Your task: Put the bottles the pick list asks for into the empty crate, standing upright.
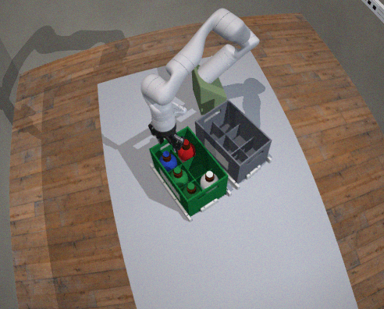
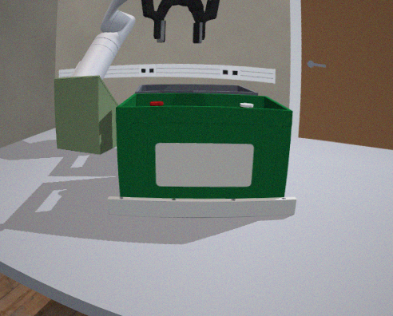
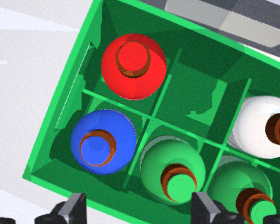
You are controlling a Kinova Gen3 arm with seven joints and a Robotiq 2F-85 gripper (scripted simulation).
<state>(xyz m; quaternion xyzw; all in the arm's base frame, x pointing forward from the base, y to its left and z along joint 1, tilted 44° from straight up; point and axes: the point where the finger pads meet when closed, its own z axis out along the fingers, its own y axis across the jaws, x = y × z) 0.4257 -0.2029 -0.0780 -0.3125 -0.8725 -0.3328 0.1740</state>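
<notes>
The blue-label bottle lies 40 mm behind my hand, 20 mm to the right of it and 200 mm below it. From my hand the other things lie so: green crate (20 mm ahead, 60 mm to the left, 210 mm below); then white-label bottle (80 mm ahead, 130 mm to the left, 200 mm below); then red-label bottle (80 mm behind, 60 mm to the left, 200 mm below).
</notes>
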